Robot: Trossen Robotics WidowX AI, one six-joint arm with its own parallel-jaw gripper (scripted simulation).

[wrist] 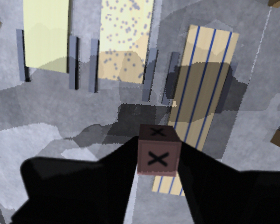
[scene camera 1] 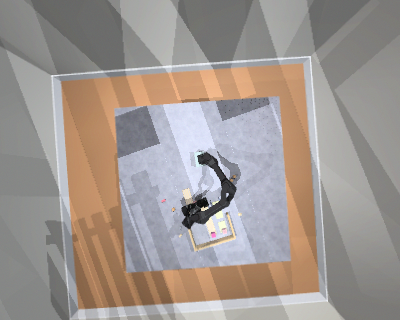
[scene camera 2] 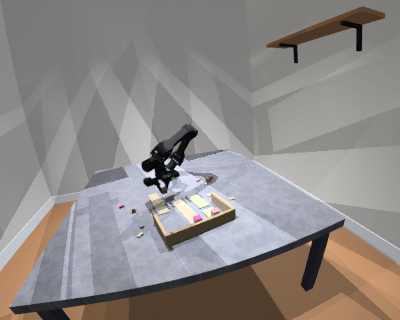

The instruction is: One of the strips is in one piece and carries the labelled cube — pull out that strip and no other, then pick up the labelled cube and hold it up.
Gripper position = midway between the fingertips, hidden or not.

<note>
My gripper [wrist: 155, 141] carries a labelled cube [wrist: 159, 146].
</note>
